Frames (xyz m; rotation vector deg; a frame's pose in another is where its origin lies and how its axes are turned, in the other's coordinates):
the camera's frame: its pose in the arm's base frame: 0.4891 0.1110 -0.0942 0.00 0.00 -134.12
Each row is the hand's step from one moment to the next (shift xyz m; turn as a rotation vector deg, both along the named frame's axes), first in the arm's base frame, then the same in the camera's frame.
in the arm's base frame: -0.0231 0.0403 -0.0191 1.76 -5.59 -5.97
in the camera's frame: -0.0128 -0.0446 -0.0191 2.79 5.16 -5.97
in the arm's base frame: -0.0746 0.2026 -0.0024 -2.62 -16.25 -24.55
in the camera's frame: -0.0935 -0.1946 -0.0024 13.49 9.43 -24.55
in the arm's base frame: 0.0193 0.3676 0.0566 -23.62 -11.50 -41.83
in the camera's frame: -0.2773 -0.2421 0.0566 24.70 -8.95 -41.83
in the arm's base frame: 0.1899 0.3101 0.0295 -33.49 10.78 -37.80
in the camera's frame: -0.3548 -0.0796 0.0295 15.58 -31.55 -37.80
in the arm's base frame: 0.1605 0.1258 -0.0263 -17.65 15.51 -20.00
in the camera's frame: -0.2020 0.0276 -0.0263 1.15 -23.47 -20.00
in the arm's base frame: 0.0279 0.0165 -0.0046 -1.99 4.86 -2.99
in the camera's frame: -0.0313 0.0085 -0.0046 -2.10 -4.81 -2.99
